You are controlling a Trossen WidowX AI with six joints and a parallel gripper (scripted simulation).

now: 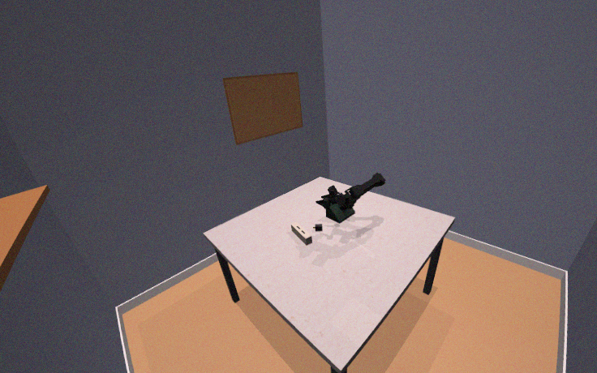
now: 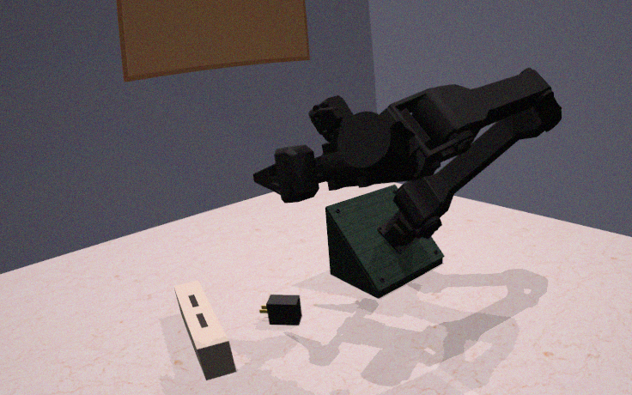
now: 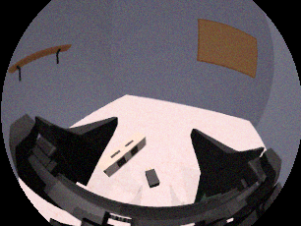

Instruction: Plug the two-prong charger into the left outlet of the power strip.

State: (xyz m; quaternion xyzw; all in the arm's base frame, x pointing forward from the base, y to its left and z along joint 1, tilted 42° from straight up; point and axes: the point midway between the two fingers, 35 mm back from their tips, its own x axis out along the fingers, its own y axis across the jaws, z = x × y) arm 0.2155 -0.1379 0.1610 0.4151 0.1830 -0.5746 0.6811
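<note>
My gripper tip is 22 cm above the charger, 3 cm to the left of it and 1 cm short of it.
</note>
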